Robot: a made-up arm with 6 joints. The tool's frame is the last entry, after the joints.
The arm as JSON. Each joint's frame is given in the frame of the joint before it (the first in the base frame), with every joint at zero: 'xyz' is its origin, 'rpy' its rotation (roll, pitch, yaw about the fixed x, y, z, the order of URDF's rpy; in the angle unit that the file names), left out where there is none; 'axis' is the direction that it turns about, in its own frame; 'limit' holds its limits. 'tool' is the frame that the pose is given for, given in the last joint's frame.
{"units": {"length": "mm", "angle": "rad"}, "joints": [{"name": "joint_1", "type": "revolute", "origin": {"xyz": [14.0, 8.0, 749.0]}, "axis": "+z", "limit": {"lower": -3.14, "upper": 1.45}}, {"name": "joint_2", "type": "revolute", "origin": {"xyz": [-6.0, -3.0, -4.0], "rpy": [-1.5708, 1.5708, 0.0]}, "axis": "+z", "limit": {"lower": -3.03, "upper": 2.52}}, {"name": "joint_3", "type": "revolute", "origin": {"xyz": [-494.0, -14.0, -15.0], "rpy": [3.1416, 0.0, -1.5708]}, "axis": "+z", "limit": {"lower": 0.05, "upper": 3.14}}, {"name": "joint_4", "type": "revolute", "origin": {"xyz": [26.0, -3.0, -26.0], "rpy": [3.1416, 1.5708, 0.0]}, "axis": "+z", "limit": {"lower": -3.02, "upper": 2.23}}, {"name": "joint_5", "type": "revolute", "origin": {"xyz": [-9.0, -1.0, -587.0], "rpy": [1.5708, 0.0, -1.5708]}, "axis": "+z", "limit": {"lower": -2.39, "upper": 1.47}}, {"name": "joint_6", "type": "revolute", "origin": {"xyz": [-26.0, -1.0, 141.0], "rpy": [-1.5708, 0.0, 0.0]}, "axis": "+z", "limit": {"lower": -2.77, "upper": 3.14}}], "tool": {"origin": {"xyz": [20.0, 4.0, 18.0], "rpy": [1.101, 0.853, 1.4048]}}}
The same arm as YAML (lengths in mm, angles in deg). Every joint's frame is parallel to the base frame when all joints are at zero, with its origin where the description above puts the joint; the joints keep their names.
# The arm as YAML. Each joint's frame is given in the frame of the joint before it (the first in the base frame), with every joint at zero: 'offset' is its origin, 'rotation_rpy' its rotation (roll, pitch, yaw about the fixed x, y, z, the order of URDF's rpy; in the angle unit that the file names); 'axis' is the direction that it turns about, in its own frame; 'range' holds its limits. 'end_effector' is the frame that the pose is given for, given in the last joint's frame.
length_unit: mm
angle_unit: deg
chain:
  - id: joint_1
    offset: [14.0, 8.0, 749.0]
    rotation_rpy: [0.0, 0.0, 0.0]
    axis: [0.0, 0.0, 1.0]
    range: [-179.91, 83.08]
  - id: joint_2
    offset: [-6.0, -3.0, -4.0]
    rotation_rpy: [0.0, 0.0, 0.0]
    axis: [0.0, 1.0, 0.0]
    range: [-173.61, 144.39]
  - id: joint_3
    offset: [14.0, -15.0, 494.0]
    rotation_rpy: [0.0, 0.0, 0.0]
    axis: [0.0, -1.0, 0.0]
    range: [2.86, 179.91]
  - id: joint_4
    offset: [26.0, 26.0, -3.0]
    rotation_rpy: [0.0, 0.0, 0.0]
    axis: [-1.0, 0.0, 0.0]
    range: [-173.03, 127.77]
  - id: joint_5
    offset: [587.0, -9.0, 1.0]
    rotation_rpy: [0.0, 0.0, 0.0]
    axis: [0.0, -1.0, 0.0]
    range: [-136.94, 84.22]
  - id: joint_6
    offset: [1.0, -141.0, -26.0]
    rotation_rpy: [0.0, 0.0, 0.0]
    axis: [-1.0, 0.0, 0.0]
    range: [-158.71, 179.91]
end_effector:
  offset: [-18.0, 4.0, 20.0]
  rotation_rpy: [-19.72, -6.24, 40.73]

